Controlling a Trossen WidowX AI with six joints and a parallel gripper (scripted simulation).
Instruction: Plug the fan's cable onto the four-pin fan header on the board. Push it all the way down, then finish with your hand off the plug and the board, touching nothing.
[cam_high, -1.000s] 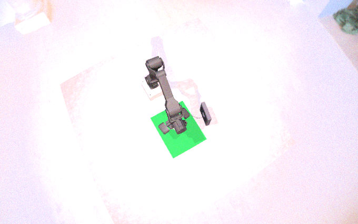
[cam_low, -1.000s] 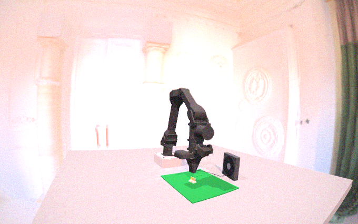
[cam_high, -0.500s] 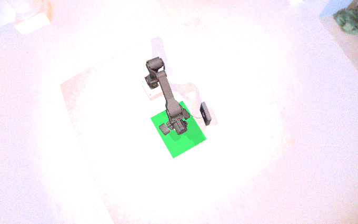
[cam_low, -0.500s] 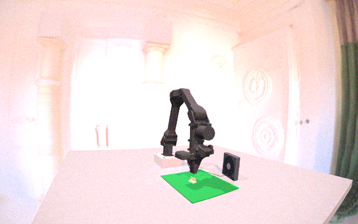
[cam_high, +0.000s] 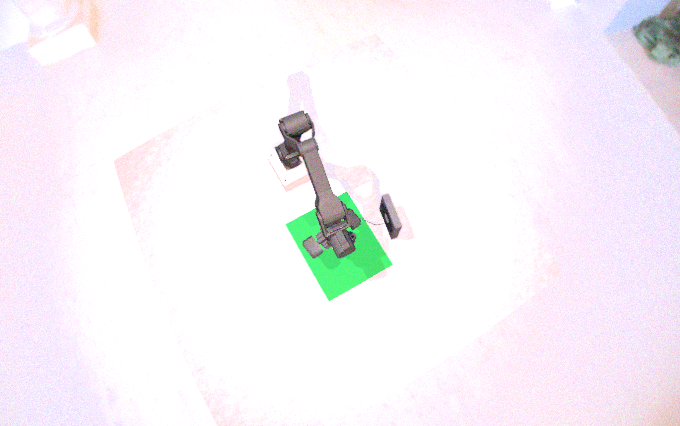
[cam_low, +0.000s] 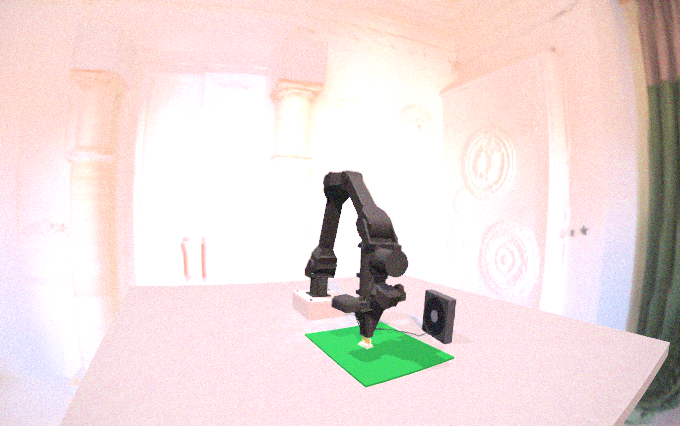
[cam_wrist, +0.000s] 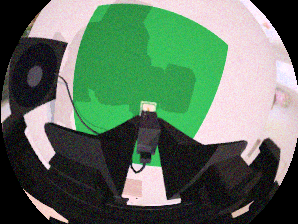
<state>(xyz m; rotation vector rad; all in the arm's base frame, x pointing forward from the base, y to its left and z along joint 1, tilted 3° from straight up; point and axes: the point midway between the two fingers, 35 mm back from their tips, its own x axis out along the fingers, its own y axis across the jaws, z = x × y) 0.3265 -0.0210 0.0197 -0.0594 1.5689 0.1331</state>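
My gripper tip is 4 cm above the cream four-pin header and 1 cm past it. The rest, counted from my gripper tip: fan cable plug: 1 cm behind, 1 cm above; then black fan: 19 cm to the left, 3 cm ahead, 2 cm above; then green board: 6 cm below, 1 cm to the left, 1 cm ahead.
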